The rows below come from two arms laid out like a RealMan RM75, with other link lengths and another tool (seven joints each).
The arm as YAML. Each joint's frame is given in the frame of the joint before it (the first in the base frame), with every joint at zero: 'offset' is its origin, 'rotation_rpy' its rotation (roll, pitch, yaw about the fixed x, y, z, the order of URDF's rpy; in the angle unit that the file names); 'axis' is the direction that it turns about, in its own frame. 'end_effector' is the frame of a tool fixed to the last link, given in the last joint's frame.
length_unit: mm
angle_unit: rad
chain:
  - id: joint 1
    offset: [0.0, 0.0, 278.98]
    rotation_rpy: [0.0, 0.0, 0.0]
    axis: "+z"
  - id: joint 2
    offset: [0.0, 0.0, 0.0]
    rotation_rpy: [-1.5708, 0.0, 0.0]
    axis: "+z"
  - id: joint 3
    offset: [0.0, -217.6, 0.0]
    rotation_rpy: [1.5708, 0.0, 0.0]
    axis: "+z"
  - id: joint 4
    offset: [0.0, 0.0, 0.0]
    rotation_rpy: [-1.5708, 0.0, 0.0]
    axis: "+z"
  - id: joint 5
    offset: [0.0, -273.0, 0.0]
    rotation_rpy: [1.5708, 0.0, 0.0]
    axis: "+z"
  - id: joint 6
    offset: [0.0, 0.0, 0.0]
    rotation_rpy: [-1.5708, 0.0, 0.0]
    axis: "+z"
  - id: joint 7
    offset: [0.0, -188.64, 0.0]
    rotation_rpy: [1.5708, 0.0, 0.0]
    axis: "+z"
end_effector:
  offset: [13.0, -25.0, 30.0]
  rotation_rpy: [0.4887, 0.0, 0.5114]
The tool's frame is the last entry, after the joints.
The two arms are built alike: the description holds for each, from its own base.
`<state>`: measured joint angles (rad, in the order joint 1, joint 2, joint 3, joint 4, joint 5, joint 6, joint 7); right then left.
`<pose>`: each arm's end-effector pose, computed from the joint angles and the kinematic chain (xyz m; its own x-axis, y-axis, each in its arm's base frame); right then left.
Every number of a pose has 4 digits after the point.
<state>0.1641 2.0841 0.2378 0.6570 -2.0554 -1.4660 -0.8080 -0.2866 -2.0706 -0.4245 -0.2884 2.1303 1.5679 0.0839</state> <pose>0.2113 0.2942 -0.0745 0.6326 0.2327 -0.7387 -0.7706 0.0930 -0.6305 -0.2668 0.3378 0.0082 0.8807 -0.4453 0.1615 0.3288 0.3293 -0.8851</pose>
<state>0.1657 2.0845 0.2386 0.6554 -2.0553 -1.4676 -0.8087 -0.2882 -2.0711 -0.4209 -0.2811 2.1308 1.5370 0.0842</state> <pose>0.2111 0.2946 -0.0740 0.6329 0.2353 -0.7376 -0.7701 0.0932 -0.6311 -0.2719 0.3401 0.0032 0.8928 -0.4229 0.1548 0.3059 0.3170 -0.8977</pose>
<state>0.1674 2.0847 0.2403 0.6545 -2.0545 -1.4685 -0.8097 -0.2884 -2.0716 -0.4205 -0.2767 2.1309 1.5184 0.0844</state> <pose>0.2110 0.2953 -0.0734 0.6334 0.2377 -0.7364 -0.7696 0.0948 -0.6314 -0.2755 0.3413 0.0006 0.9005 -0.4080 0.1504 0.2921 0.3113 -0.9043</pose>
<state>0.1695 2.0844 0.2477 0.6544 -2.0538 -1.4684 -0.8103 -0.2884 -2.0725 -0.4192 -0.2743 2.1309 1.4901 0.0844</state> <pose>0.2113 0.2973 -0.0716 0.6337 0.2414 -0.7349 -0.7696 0.1008 -0.6305 -0.2799 0.3430 -0.0039 0.9105 -0.3864 0.1474 0.2755 0.3009 -0.9130</pose>
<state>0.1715 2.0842 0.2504 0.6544 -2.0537 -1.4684 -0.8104 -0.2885 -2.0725 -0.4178 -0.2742 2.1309 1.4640 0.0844</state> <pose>0.2111 0.2983 -0.0709 0.6335 0.2436 -0.7344 -0.7697 0.1018 -0.6302 -0.2836 0.3445 -0.0081 0.9188 -0.3672 0.1452 0.2616 0.2906 -0.9204</pose>
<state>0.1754 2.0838 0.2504 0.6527 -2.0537 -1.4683 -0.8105 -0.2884 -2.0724 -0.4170 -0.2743 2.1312 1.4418 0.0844</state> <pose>0.2105 0.2991 -0.0707 0.6343 0.2459 -0.7330 -0.7687 0.0992 -0.6319 -0.2868 0.3457 -0.0116 0.9255 -0.3506 0.1431 0.2499 0.2817 -0.9264</pose>
